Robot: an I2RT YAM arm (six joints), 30 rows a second.
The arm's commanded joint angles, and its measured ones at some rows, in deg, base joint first. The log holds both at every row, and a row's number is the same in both.
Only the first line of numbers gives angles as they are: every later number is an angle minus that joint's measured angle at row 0.
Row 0, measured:
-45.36 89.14 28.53 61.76 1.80 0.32
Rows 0 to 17, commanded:
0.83 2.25 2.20 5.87 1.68 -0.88
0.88 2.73 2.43 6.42 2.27 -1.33
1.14 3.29 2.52 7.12 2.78 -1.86
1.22 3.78 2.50 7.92 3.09 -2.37
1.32 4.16 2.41 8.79 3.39 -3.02
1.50 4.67 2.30 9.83 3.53 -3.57
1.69 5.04 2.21 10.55 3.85 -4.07
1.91 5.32 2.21 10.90 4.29 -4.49
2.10 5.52 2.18 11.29 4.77 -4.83
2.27 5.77 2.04 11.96 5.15 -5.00
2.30 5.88 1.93 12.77 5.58 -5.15
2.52 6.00 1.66 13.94 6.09 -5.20
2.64 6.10 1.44 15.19 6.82 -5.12
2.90 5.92 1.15 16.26 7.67 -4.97
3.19 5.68 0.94 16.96 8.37 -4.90
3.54 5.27 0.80 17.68 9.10 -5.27
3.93 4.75 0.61 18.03 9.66 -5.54
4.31 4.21 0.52 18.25 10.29 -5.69
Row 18, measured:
3.27 6.01 0.92 11.49 6.71 -4.27
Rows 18 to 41, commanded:
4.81 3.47 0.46 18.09 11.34 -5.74
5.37 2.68 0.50 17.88 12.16 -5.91
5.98 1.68 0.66 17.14 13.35 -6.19
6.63 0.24 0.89 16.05 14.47 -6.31
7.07 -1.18 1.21 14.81 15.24 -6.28
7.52 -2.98 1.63 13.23 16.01 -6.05
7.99 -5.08 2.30 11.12 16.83 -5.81
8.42 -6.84 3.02 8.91 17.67 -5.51
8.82 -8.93 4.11 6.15 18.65 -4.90
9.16 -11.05 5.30 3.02 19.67 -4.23
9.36 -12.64 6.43 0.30 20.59 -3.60
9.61 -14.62 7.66 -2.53 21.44 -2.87
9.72 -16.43 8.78 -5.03 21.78 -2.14
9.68 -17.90 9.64 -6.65 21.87 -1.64
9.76 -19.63 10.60 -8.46 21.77 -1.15
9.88 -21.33 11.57 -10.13 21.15 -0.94
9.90 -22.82 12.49 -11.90 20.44 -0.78
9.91 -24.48 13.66 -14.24 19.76 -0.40
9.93 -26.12 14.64 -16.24 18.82 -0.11
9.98 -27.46 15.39 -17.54 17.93 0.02
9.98 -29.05 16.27 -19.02 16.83 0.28
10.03 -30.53 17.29 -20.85 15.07 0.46
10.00 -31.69 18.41 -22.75 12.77 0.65
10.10 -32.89 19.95 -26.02 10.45 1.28
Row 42, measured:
9.48 -28.83 14.71 -24.09 16.26 -0.96
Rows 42 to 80, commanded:
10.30 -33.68 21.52 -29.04 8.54 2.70
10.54 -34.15 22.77 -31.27 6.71 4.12
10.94 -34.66 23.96 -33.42 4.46 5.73
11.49 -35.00 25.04 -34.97 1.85 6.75
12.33 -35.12 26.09 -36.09 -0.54 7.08
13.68 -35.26 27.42 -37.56 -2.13 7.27
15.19 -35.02 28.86 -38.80 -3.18 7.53
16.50 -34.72 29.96 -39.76 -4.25 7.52
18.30 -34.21 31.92 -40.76 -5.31 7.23
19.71 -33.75 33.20 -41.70 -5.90 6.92
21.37 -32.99 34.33 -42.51 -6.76 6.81
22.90 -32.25 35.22 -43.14 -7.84 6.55
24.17 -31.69 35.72 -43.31 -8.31 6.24
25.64 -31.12 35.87 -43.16 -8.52 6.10
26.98 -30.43 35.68 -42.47 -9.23 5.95
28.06 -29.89 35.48 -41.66 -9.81 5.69
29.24 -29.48 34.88 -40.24 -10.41 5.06
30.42 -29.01 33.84 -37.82 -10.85 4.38
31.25 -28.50 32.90 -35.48 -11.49 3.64
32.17 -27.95 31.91 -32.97 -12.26 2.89
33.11 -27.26 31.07 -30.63 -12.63 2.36
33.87 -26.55 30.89 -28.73 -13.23 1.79
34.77 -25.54 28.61 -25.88 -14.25 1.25
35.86 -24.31 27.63 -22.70 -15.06 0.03
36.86 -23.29 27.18 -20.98 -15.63 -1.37
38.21 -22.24 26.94 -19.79 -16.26 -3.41
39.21 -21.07 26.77 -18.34 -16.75 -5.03
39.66 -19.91 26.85 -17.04 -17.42 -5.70
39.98 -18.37 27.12 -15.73 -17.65 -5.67
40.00 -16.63 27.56 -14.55 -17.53 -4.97
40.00 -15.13 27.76 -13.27 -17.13 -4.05
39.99 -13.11 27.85 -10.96 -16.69 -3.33
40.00 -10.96 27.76 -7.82 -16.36 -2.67
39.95 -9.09 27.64 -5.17 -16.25 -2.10
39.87 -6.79 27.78 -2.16 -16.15 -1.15
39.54 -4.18 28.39 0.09 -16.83 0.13
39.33 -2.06 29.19 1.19 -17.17 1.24
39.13 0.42 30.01 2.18 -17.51 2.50
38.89 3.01 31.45 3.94 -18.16 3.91
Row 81, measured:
39.67 -0.15 26.76 -11.98 -16.91 -0.48
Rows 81 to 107, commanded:
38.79 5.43 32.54 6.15 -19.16 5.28
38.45 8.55 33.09 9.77 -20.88 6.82
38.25 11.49 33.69 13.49 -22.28 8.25
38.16 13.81 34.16 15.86 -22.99 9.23
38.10 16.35 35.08 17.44 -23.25 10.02
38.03 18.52 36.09 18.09 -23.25 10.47
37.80 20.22 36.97 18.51 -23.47 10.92
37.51 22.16 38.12 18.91 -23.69 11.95
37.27 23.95 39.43 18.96 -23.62 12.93
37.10 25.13 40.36 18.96 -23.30 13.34
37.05 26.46 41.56 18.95 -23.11 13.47
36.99 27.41 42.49 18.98 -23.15 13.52
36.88 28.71 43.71 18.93 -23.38 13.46
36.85 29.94 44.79 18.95 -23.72 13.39
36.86 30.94 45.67 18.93 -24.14 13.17
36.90 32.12 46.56 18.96 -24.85 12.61
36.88 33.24 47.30 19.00 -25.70 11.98
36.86 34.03 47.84 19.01 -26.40 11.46
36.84 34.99 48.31 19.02 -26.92 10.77
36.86 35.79 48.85 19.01 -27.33 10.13
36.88 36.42 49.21 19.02 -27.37 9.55
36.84 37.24 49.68 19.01 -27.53 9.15
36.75 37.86 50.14 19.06 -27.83 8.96
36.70 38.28 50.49 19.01 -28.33 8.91
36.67 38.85 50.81 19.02 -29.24 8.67
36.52 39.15 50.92 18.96 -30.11 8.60
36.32 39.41 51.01 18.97 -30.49 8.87
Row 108, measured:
37.00 40.11 48.18 10.95 -27.58 9.55
